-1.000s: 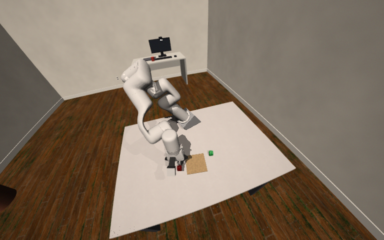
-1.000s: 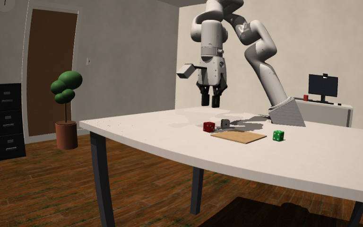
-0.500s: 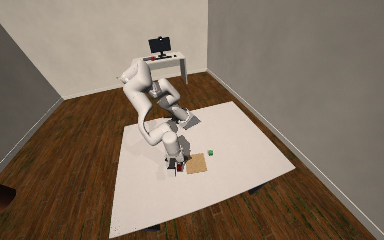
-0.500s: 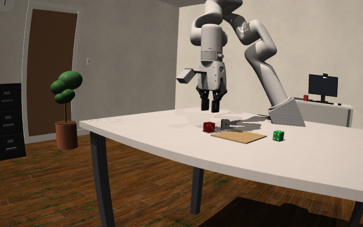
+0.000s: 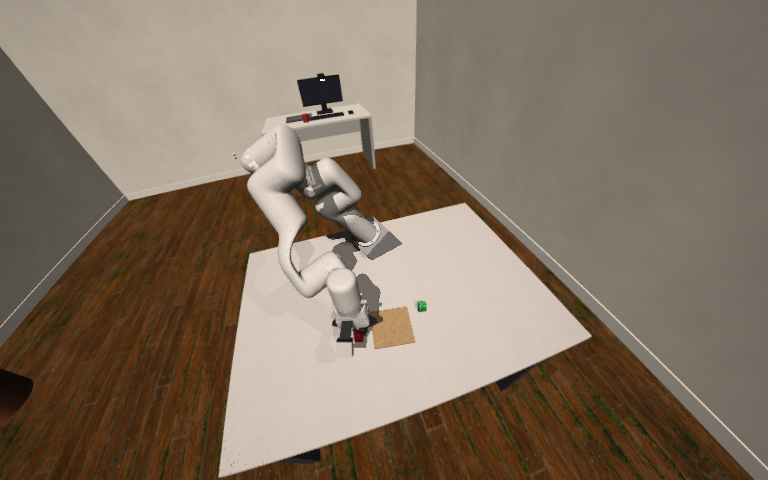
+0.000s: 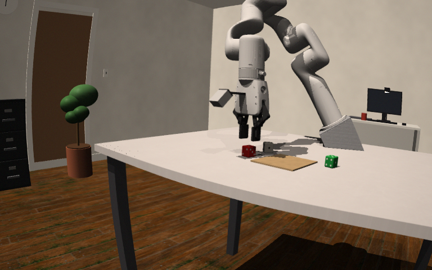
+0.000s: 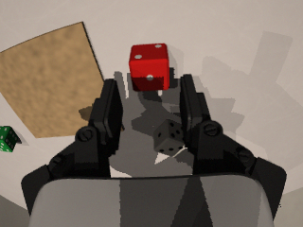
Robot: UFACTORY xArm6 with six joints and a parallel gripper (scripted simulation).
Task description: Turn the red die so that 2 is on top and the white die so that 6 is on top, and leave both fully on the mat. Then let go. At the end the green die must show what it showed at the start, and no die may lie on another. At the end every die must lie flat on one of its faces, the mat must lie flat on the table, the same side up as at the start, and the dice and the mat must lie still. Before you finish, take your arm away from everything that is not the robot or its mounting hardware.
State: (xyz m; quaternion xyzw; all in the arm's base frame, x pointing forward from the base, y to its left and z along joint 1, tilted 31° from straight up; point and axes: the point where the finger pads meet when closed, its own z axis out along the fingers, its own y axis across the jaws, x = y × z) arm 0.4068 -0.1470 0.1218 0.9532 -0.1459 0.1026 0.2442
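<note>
My gripper is now 5 cm above the red die. Also, from my hand: green die (25 cm to the left, 5 cm below, 2 cm behind); then white die (10 cm behind, 5 cm below, 2 cm to the left); then tan mat (12 cm to the left, 7 cm below, 1 cm ahead).
</note>
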